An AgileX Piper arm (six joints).
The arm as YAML. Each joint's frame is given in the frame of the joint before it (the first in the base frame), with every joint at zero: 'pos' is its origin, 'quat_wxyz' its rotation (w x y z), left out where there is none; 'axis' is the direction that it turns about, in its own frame. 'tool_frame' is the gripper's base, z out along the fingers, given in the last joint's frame.
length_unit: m
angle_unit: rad
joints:
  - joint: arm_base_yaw
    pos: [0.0, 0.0, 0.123]
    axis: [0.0, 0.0, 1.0]
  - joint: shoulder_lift
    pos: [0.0, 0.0, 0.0]
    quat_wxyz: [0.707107, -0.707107, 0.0, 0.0]
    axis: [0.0, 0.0, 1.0]
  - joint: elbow
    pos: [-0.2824, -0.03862, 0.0]
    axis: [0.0, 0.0, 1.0]
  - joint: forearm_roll
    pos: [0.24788, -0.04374, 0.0]
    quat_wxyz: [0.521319, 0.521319, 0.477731, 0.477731]
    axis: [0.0, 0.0, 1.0]
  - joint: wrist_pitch
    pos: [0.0, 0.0, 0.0]
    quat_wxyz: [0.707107, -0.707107, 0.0, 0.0]
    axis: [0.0, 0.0, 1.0]
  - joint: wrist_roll
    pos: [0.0, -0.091, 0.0]
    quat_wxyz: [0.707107, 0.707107, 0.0, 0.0]
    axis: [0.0, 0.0, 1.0]
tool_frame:
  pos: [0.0, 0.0, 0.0]
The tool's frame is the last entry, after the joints.
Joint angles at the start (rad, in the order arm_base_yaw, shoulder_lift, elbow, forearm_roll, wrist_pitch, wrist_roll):
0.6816, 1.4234, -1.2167, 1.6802, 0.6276, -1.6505
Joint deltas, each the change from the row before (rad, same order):
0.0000, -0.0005, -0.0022, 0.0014, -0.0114, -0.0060
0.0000, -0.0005, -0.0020, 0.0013, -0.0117, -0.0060
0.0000, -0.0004, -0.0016, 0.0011, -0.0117, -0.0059
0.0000, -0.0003, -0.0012, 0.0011, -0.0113, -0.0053
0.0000, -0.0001, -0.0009, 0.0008, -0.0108, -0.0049
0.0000, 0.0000, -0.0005, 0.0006, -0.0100, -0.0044
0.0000, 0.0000, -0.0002, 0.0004, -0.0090, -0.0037
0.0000, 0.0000, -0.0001, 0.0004, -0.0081, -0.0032
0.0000, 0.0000, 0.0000, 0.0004, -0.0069, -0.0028
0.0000, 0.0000, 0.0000, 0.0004, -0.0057, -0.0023
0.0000, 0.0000, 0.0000, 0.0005, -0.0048, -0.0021
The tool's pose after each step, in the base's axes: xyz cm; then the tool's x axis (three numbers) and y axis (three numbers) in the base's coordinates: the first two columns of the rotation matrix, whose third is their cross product. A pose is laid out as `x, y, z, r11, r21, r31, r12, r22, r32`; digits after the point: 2 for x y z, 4 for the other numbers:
21.76, 24.39, 39.77, -0.0778, -0.0107, -0.9969, -0.9588, 0.2749, 0.0719
21.85, 24.35, 39.85, -0.0712, -0.0108, -0.9974, -0.9560, 0.2860, 0.0652
21.95, 24.31, 39.90, -0.0651, -0.0114, -0.9978, -0.9530, 0.2971, 0.0587
22.04, 24.28, 39.94, -0.0599, -0.0123, -0.9981, -0.9500, 0.3078, 0.0532
22.13, 24.24, 39.96, -0.0553, -0.0137, -0.9984, -0.9469, 0.3179, 0.0481
22.22, 24.21, 39.97, -0.0515, -0.0154, -0.9986, -0.9439, 0.3273, 0.0437
22.29, 24.19, 39.96, -0.0485, -0.0171, -0.9987, -0.9411, 0.3357, 0.0399
22.36, 24.16, 39.95, -0.0459, -0.0187, -0.9988, -0.9385, 0.3432, 0.0367
22.42, 24.14, 39.95, -0.0439, -0.0202, -0.9988, -0.9363, 0.3496, 0.0341
22.47, 24.12, 39.94, -0.0422, -0.0213, -0.9989, -0.9344, 0.3549, 0.0319
22.51, 24.11, 39.94, -0.0408, -0.0222, -0.9989, -0.9327, 0.3593, 0.0301

